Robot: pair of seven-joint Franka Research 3 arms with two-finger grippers.
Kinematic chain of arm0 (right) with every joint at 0, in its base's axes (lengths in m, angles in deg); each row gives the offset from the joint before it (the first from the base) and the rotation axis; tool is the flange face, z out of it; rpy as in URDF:
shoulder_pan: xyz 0 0 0.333 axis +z
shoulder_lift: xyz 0 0 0 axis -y
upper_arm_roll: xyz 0 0 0.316 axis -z
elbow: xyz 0.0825 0 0 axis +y
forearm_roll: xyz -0.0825 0 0.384 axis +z
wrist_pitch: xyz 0 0 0 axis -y
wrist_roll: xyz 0.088 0 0 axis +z
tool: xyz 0 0 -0.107 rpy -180 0 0
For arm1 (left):
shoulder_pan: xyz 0 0 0.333 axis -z
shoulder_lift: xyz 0 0 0 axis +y
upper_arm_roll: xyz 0 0 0.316 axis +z
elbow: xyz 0.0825 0 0 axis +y
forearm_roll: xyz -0.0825 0 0.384 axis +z
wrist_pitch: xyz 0 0 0 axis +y
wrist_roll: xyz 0.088 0 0 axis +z
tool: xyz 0 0 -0.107 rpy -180 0 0
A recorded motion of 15 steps. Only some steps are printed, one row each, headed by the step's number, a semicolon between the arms.
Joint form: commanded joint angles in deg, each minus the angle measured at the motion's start. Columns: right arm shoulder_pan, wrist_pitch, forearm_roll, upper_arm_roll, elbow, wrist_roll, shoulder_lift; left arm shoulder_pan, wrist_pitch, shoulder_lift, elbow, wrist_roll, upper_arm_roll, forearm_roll.
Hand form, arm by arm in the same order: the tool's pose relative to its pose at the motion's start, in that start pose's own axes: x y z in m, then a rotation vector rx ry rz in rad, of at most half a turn. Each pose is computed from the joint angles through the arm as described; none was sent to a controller.
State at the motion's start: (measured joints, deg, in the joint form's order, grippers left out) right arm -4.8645 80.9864 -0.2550 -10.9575 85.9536 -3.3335 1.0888; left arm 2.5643 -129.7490 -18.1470 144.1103 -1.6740 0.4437 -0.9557
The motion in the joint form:
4: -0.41 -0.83 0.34 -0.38 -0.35 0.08 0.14; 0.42 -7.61 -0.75 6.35 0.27 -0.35 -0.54
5: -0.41 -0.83 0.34 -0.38 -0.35 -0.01 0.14; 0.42 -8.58 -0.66 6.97 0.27 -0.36 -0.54
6: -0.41 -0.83 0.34 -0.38 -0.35 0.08 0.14; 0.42 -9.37 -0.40 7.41 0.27 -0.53 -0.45
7: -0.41 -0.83 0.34 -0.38 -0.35 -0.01 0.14; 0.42 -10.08 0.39 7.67 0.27 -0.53 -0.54
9: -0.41 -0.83 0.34 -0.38 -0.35 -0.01 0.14; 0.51 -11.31 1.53 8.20 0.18 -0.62 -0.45
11: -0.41 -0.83 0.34 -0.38 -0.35 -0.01 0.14; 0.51 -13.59 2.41 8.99 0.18 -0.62 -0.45
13: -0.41 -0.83 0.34 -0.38 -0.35 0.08 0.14; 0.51 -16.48 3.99 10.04 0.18 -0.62 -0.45
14: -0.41 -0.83 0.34 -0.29 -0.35 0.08 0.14; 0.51 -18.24 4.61 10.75 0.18 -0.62 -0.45
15: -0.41 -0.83 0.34 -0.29 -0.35 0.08 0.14; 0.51 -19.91 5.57 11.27 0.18 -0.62 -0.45
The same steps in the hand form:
4: -0.0027 -0.0005 -0.0027 0.0049 -0.0063 -0.0018; -0.0200 0.0053 0.0300 -0.0037 0.0350 0.0005
5: -0.0027 -0.0005 -0.0027 0.0049 -0.0063 -0.0002; -0.0217 0.0053 0.0337 -0.0033 0.0395 0.0005
6: -0.0027 -0.0005 -0.0027 0.0049 -0.0063 -0.0018; -0.0227 0.0063 0.0375 -0.0012 0.0410 0.0043
7: -0.0027 -0.0005 -0.0027 0.0049 -0.0063 -0.0002; -0.0230 0.0062 0.0439 -0.0021 0.0351 0.0028
9: -0.0027 -0.0005 -0.0027 0.0049 -0.0063 -0.0002; -0.0241 0.0073 0.0540 -0.0005 0.0274 0.0082
11: -0.0027 -0.0005 -0.0027 0.0049 -0.0063 -0.0002; -0.0251 0.0070 0.0622 0.0002 0.0380 0.0078
13: -0.0027 -0.0005 -0.0027 0.0049 -0.0063 -0.0018; -0.0273 0.0067 0.0761 0.0012 0.0425 0.0071
14: -0.0026 0.0004 -0.0027 0.0051 -0.0063 -0.0002; -0.0291 0.0065 0.0824 0.0018 0.0500 0.0068
15: -0.0026 0.0004 -0.0027 0.0051 -0.0063 -0.0002; -0.0304 0.0063 0.0899 0.0023 0.0534 0.0065

